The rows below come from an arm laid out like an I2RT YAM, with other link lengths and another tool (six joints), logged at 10 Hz.
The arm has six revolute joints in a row. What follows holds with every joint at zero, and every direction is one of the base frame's. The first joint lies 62.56 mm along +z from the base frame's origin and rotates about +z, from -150 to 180 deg. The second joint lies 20.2 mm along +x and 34.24 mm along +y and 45.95 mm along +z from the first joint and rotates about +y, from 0 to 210 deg. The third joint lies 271.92 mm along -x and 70.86 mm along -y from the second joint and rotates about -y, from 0 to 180 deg. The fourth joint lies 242.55 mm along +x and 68.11 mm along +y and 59.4 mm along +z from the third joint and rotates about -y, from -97 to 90 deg. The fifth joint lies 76.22 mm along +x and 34.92 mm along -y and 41.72 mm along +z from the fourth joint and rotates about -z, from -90 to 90 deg. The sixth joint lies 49.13 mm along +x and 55.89 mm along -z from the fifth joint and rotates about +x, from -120 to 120 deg. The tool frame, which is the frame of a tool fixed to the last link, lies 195 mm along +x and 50 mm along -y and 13 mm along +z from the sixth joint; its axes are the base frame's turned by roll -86.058, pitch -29.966 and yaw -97.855 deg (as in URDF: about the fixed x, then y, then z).
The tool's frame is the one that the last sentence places.
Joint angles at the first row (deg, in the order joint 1, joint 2, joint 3, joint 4, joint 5, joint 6):
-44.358 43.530 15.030 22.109 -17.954 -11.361
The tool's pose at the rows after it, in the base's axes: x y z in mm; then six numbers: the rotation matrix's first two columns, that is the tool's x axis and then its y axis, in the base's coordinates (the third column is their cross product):
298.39, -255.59, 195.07, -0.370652, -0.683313, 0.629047, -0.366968, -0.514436, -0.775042
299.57, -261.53, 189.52, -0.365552, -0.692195, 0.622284, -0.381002, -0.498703, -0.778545
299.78, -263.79, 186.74, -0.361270, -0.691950, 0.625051, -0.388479, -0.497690, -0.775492
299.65, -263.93, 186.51, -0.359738, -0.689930, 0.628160, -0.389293, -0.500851, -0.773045
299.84, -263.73, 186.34, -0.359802, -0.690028, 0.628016, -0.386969, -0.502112, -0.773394
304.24, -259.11, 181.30, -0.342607, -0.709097, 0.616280, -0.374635, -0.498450, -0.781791
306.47, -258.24, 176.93, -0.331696, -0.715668, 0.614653, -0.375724, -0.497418, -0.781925
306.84, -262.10, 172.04, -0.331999, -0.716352, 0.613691, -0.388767, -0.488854, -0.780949
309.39, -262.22, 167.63, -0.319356, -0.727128, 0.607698, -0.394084, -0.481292, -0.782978
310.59, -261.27, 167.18, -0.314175, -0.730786, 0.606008, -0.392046, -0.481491, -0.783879
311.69, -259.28, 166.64, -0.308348, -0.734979, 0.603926, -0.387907, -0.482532, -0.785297
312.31, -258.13, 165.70, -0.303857, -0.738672, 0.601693, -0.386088, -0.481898, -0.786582
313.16, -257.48, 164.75, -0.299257, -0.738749, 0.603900, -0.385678, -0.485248, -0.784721
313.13, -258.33, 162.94, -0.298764, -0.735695, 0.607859, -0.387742, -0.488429, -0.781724
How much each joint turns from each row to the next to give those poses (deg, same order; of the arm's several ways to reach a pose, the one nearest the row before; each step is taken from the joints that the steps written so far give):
-1.112 2.865 0.686 0.398 -1.387 0.292
-0.748 2.152 0.868 0.004 -0.435 0.045
-0.344 0.875 0.127 0.250 -0.194 -0.398
-0.118 0.072 -0.099 0.178 -0.124 -0.250
-0.056 0.098 -0.175 0.390 -0.158 0.024
0.042 0.762 -0.265 0.486 -1.462 0.438
0.011 0.927 -0.088 0.427 -0.488 -0.182
0.014 1.426 0.163 0.549 0.590 -0.090
-0.046 1.068 0.606 -0.579 -0.487 -0.059
0.001 0.169 0.151 -0.153 -0.356 -0.019
0.044 -0.049 -0.038 -0.107 -0.440 0.022
-0.036 0.035 -0.002 -0.135 -0.353 0.017
0.035 0.261 -0.089 0.255 -0.173 -0.239
-0.076 0.527 -0.346 0.870 0.041 -0.283

